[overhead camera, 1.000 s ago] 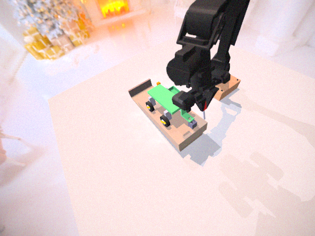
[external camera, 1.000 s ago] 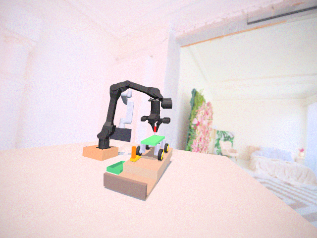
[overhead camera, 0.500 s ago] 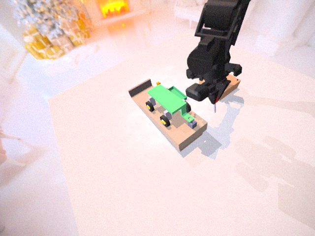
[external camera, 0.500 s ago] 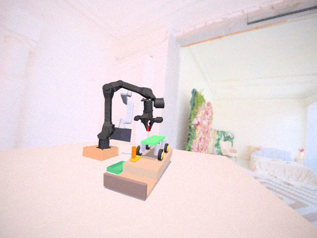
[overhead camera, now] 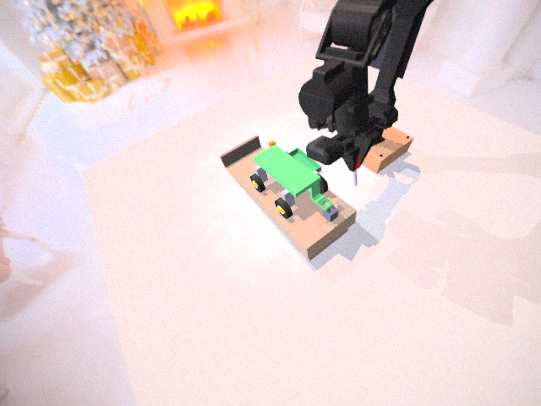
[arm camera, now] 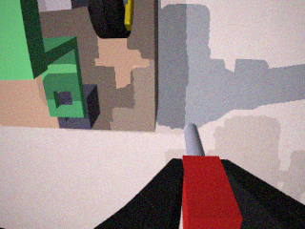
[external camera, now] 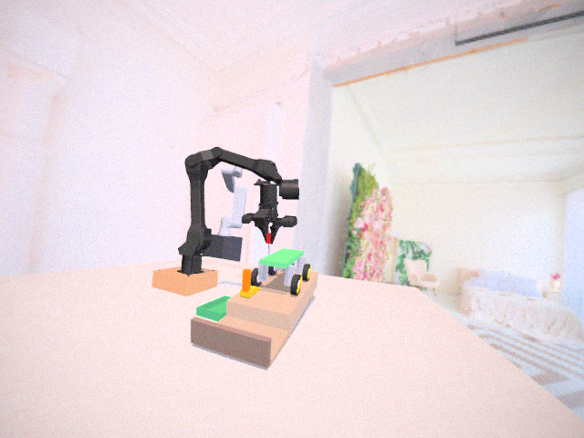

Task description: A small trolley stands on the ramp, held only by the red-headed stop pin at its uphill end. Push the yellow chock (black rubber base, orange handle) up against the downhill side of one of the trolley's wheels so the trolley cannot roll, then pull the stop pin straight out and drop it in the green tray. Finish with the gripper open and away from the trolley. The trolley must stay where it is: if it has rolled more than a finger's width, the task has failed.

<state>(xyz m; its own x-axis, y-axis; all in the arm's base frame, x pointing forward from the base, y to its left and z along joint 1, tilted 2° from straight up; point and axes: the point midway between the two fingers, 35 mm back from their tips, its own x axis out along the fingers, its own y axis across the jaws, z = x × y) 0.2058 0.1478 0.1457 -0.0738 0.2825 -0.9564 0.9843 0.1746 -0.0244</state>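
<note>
Now: gripper tip 210 mm to the left of the yellow chock, 90 mm short of it and 90 mm above it. The rest, counted from my gripper tip: red-headed stop pin: right at my gripper tip; end wall: 360 mm to the right, 160 mm ahead, 150 mm below; trolley: 120 mm ahead, 100 mm to the right, 60 mm below.
</note>
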